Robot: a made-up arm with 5 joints.
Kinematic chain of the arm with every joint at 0, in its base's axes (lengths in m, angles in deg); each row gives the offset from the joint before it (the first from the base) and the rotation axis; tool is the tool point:
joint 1: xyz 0 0 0.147 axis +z
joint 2: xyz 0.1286 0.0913 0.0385 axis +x
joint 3: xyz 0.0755 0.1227 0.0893 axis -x
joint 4: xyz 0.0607 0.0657 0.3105 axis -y
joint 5: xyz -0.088 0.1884 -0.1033 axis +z
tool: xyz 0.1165 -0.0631 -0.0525
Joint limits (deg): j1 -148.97..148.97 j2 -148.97..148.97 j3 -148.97..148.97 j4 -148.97..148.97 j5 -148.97..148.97
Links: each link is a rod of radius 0.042 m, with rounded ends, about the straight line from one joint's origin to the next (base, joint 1, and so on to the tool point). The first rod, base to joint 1, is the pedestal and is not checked.
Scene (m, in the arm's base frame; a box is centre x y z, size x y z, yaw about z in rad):
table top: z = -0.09
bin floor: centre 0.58 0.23 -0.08 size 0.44 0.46 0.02 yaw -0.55
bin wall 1: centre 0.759 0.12 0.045 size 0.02 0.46 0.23 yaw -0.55
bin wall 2: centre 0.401 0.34 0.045 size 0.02 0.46 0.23 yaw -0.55
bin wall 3: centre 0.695 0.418 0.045 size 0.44 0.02 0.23 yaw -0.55
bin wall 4: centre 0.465 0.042 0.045 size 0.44 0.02 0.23 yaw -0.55
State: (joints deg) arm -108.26 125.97 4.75 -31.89 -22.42
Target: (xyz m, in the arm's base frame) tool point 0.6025 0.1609 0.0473
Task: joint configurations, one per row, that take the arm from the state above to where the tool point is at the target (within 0.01 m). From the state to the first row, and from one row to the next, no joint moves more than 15 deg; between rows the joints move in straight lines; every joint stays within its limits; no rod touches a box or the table.
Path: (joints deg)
1: -101.60 111.84 9.09 -27.06 -15.31
2: -94.93 97.71 13.43 -22.24 -8.19
3: -88.27 83.59 17.77 -17.41 -1.08
4: -81.60 69.46 22.11 -12.58 6.04
5: -74.94 55.33 26.45 -7.76 13.15
6: -68.28 41.20 30.79 -2.93 20.26
7: -61.61 27.07 35.13 1.90 27.38
8: -54.95 12.94 39.48 6.72 34.49
9: -48.28 -1.18 43.82 11.55 41.61
10: -41.62 -15.31 48.16 16.38 48.72

